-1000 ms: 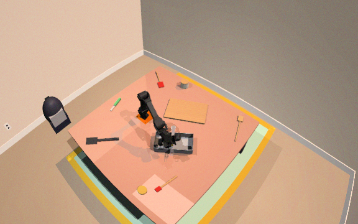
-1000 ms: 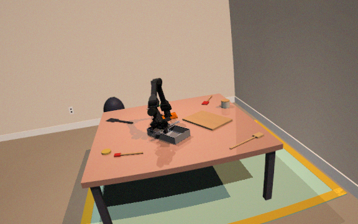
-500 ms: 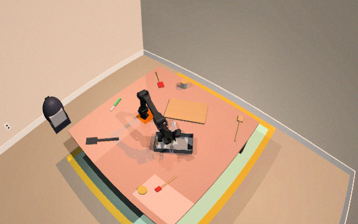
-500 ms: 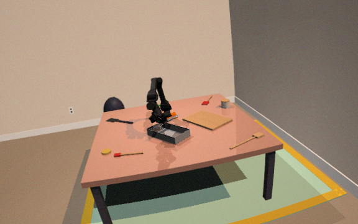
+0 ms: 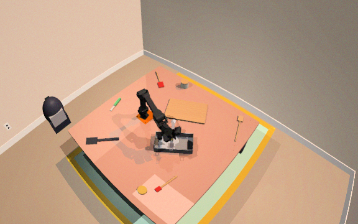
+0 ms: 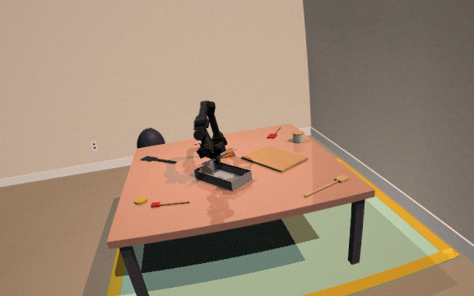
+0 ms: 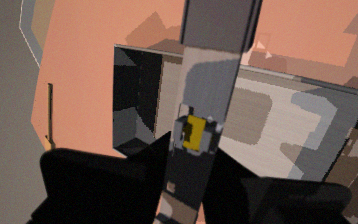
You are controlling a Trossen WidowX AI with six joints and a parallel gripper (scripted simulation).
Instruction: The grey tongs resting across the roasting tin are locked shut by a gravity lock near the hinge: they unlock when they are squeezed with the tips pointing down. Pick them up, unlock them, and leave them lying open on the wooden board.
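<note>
Now: gripper tip 30 mm to the left of the yellow lock piece and 30 mm below it. From my gripper tip the other things lie so: tin (20 mm behind, 20 mm to the left, 80 mm below); yellow disc (10 mm ahead, 460 mm to the right, 90 mm below); wooden board (120 mm behind, 390 mm to the left, 100 mm below).
</note>
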